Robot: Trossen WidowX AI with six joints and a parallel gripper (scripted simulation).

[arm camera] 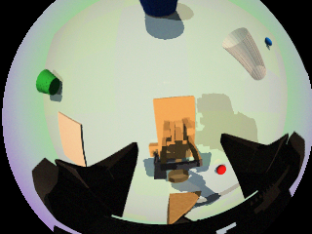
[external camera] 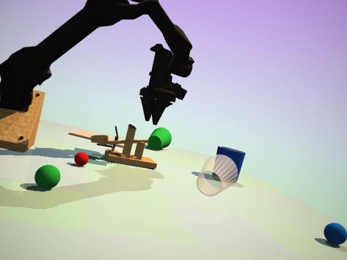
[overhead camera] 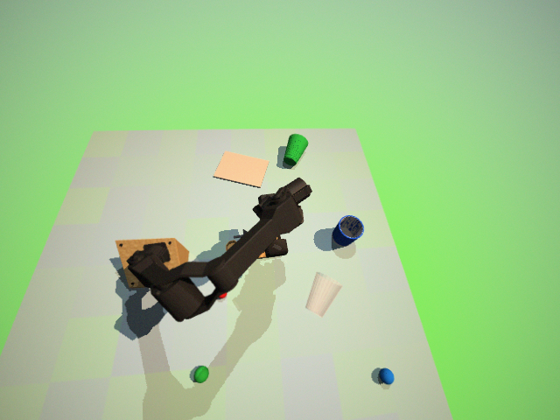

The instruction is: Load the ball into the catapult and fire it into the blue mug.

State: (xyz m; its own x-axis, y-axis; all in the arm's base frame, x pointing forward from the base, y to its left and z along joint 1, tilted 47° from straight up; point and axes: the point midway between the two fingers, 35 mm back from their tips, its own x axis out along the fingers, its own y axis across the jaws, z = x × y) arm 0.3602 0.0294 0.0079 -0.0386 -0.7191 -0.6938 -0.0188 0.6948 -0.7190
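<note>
Right now the catapult frame is 5 cm behind my gripper tip and 4 cm below it. From my gripper tip the other things lie so: blue mug: 28 cm ahead, 10 cm below; then wooden catapult: 7 cm behind, 1 cm to the left, 7 cm below; then red ball: 18 cm behind, 15 cm to the right, 11 cm below.
</note>
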